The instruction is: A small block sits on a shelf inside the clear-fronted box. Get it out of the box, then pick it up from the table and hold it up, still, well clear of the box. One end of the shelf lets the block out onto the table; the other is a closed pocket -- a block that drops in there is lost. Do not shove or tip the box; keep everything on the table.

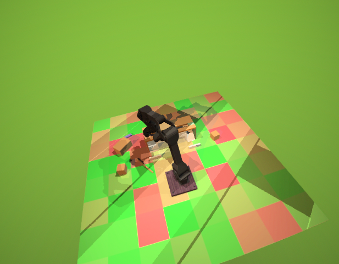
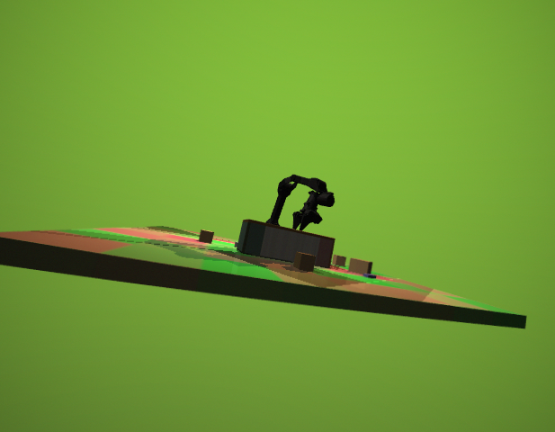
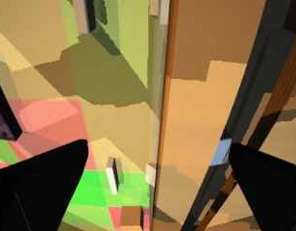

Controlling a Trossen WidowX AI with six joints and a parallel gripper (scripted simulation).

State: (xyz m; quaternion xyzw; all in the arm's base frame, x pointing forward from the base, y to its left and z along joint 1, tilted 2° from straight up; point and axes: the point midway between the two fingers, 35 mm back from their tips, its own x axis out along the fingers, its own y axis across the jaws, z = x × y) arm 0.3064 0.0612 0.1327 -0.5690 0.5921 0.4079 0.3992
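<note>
The clear-fronted box lies 3 cm ahead of my gripper tip, 7 cm to the right of it and 7 cm below it.
</note>
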